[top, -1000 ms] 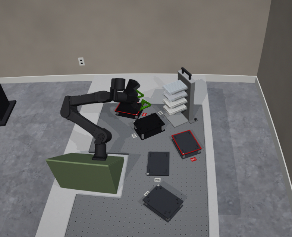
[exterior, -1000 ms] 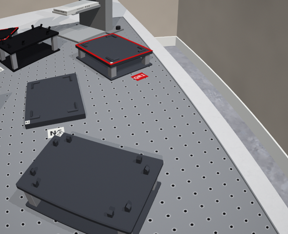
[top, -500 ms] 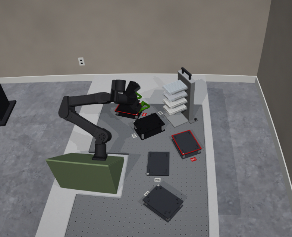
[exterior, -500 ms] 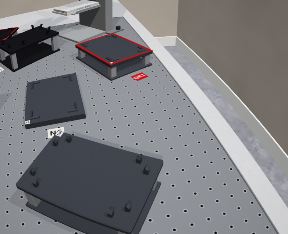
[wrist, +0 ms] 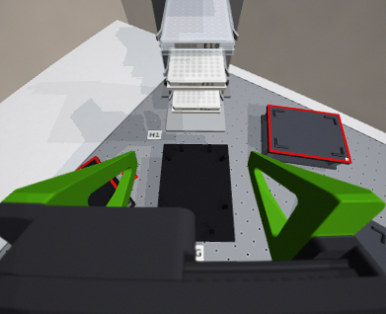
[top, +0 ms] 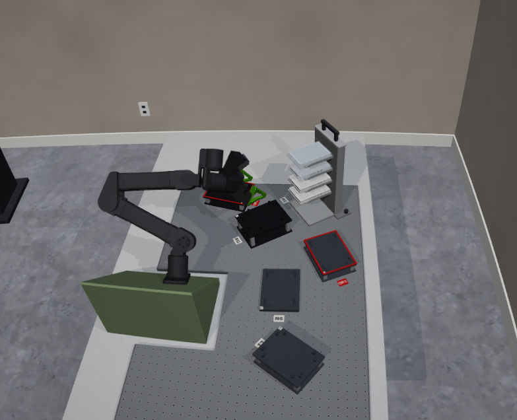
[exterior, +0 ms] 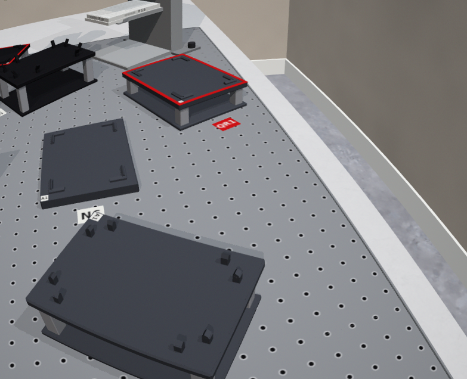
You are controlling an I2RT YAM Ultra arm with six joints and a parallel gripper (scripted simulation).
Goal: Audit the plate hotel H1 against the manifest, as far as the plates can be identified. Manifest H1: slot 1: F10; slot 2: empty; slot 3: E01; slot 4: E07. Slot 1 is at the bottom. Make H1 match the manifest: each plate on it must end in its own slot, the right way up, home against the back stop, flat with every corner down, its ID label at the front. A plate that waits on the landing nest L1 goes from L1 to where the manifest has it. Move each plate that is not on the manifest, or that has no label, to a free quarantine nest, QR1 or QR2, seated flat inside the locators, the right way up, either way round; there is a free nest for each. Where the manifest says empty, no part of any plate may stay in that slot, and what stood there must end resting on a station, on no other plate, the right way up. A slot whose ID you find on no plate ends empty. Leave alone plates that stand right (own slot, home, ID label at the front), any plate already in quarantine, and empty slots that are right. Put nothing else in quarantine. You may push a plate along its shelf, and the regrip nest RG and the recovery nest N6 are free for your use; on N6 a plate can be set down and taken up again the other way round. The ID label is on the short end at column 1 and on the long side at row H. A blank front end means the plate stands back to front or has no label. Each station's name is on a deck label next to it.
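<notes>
Now: hand 18 cm short of the clear well plate and 8 cm to the right of it. Also, from my hand: H1 deck label: 9 cm ahead, 15 cm to the left, 20 cm below; black regrip nest RG: 1 cm ahead, 15 cm below; red-rimmed nest QR2: 11 cm behind, 18 cm to the left, 17 cm below.
</notes>
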